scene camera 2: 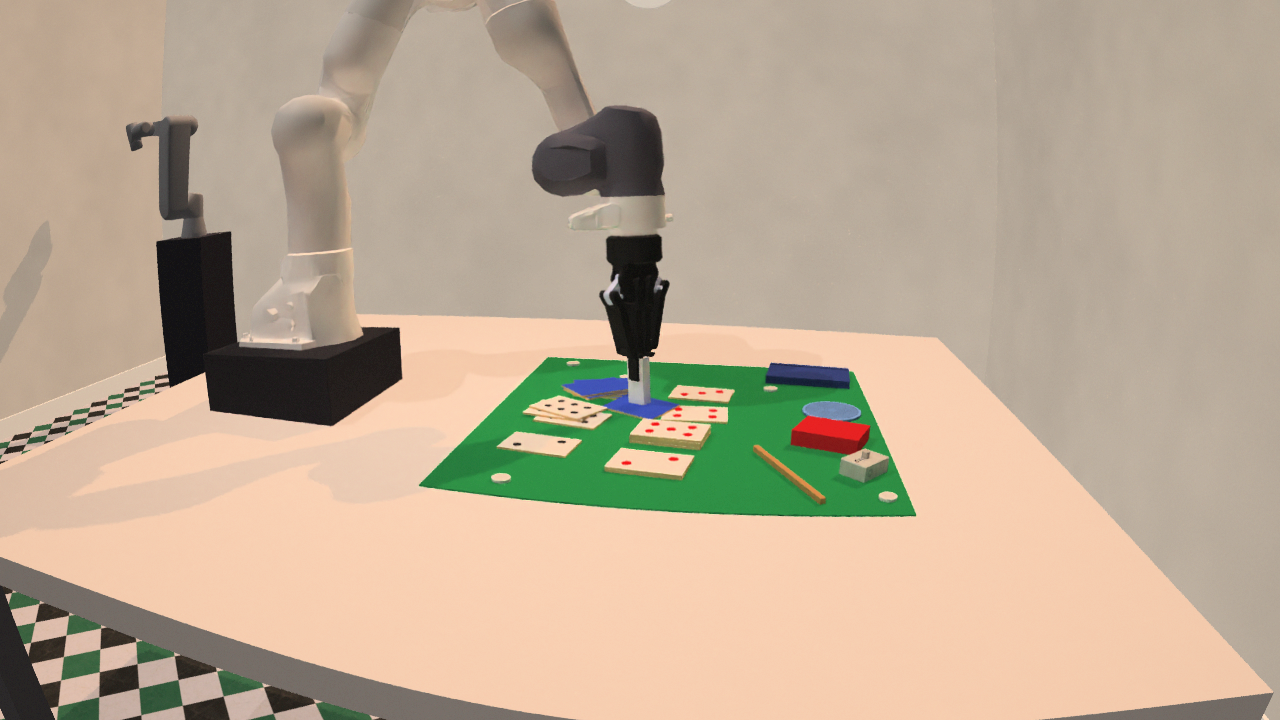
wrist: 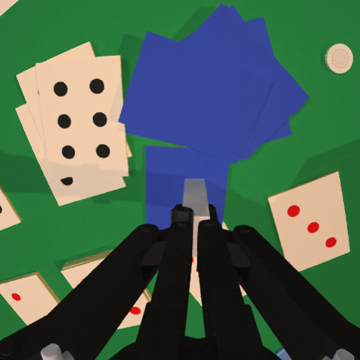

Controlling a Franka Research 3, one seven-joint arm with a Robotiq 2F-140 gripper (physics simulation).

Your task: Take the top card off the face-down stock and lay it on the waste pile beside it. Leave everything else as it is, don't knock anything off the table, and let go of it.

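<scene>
The face-down stock (scene camera 2: 592, 387) (wrist: 200, 90) is a fanned pile of blue-backed cards. The waste pile (scene camera 2: 565, 408) (wrist: 82, 120), face-up cards with black dots, lies beside it. A separate blue card (scene camera 2: 660, 408) (wrist: 162, 175) lies near the stock, and its edge meets the stock's lower corner in the wrist view. My gripper (scene camera 2: 639, 392) (wrist: 193, 194) is shut and empty, pointing down, with its pale fingertip over or on this separate card. Whether the tip touches the card is hard to tell. The fingers hide part of the card.
Around them on the green mat (scene camera 2: 572, 483) are a three-dot red card (scene camera 2: 701, 394) (wrist: 312, 220), a red-dot card stack (scene camera 2: 670, 431), a two-dot red card (scene camera 2: 648, 462), a wooden stick (scene camera 2: 787, 473), a red box (scene camera 2: 829, 434), a grey block (scene camera 2: 861, 467), a blue disc (scene camera 2: 831, 411) and a navy box (scene camera 2: 807, 376).
</scene>
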